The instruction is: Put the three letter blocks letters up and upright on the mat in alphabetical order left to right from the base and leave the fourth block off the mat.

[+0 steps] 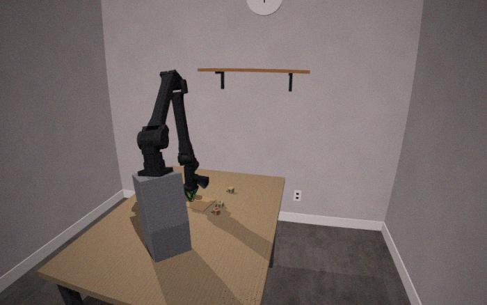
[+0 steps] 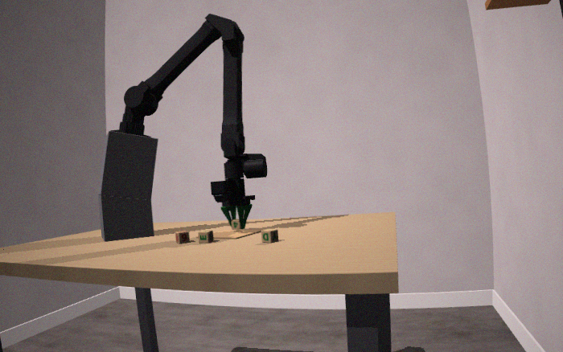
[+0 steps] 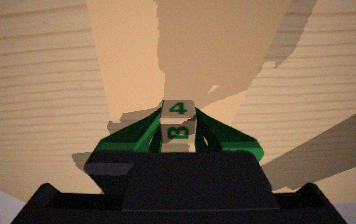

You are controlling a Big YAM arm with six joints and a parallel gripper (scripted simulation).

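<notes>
Now: hand 10 mm below the dark block. From my hand the other things lie so: pale mat 50 mm to the right, 20 mm below; then green-lettered block 190 mm ahead, 160 mm to the right.
</notes>
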